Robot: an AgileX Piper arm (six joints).
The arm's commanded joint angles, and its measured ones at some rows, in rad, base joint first. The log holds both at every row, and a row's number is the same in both.
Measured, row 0:
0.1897 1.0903 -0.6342 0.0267 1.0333 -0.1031
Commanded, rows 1 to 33:
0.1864 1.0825 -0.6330 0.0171 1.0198 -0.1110
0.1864 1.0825 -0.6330 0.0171 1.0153 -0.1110
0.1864 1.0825 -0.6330 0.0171 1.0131 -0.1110
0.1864 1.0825 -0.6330 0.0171 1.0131 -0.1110
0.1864 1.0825 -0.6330 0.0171 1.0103 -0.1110
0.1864 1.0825 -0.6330 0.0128 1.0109 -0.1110
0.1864 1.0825 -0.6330 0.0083 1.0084 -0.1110
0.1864 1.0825 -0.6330 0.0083 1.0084 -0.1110
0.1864 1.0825 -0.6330 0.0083 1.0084 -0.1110
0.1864 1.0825 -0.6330 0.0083 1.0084 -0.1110
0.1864 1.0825 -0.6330 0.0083 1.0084 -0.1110
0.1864 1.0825 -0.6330 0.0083 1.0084 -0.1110
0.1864 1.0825 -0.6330 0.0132 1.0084 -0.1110
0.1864 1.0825 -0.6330 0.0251 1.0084 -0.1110
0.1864 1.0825 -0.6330 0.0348 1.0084 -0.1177
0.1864 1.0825 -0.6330 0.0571 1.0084 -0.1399
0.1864 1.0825 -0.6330 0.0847 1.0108 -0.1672
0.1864 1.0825 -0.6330 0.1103 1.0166 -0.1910
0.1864 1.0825 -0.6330 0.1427 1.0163 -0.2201
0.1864 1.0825 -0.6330 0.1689 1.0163 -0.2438
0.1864 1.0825 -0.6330 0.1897 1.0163 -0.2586
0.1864 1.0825 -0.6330 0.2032 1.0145 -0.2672
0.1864 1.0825 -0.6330 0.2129 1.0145 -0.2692
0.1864 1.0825 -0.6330 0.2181 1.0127 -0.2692
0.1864 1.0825 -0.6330 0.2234 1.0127 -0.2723
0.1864 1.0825 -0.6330 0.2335 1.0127 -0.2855
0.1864 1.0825 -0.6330 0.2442 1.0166 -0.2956
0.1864 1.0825 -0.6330 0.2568 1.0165 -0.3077
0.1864 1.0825 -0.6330 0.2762 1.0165 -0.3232
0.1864 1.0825 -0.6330 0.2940 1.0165 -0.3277
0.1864 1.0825 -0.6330 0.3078 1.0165 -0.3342
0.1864 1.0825 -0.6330 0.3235 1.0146 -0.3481
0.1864 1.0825 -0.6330 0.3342 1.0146 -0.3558
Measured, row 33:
0.1897 1.0903 -0.6342 0.2792 1.0188 -0.3079
